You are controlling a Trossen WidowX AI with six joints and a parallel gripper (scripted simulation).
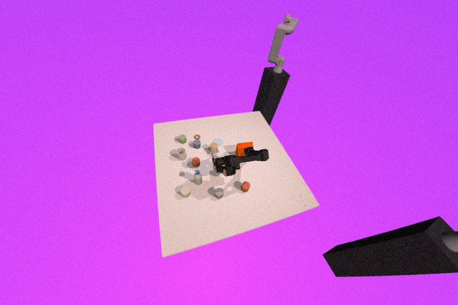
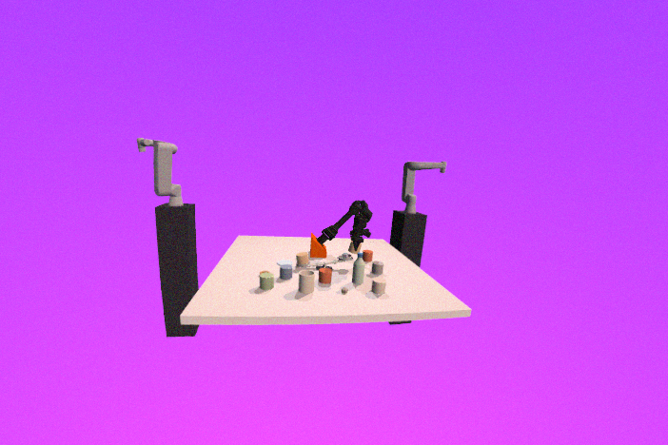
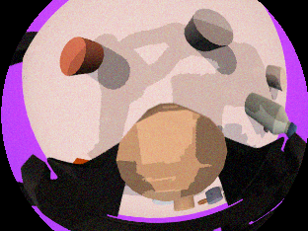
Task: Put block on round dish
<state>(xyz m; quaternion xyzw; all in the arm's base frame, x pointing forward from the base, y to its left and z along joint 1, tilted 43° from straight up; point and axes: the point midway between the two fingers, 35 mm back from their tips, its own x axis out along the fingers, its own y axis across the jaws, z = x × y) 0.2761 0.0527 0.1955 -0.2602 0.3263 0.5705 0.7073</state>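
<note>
My gripper tip is 90 mm past the pale round dish, 430 mm to the left of it and 120 mm above it. The rest, counted from my gripper tip: tan cup: 20 mm to the left, 10 mm above; grey balance: 20 mm ahead, 190 mm to the right, 80 mm below; grey cup: 120 mm ahead, 130 mm to the left, 80 mm below.
</note>
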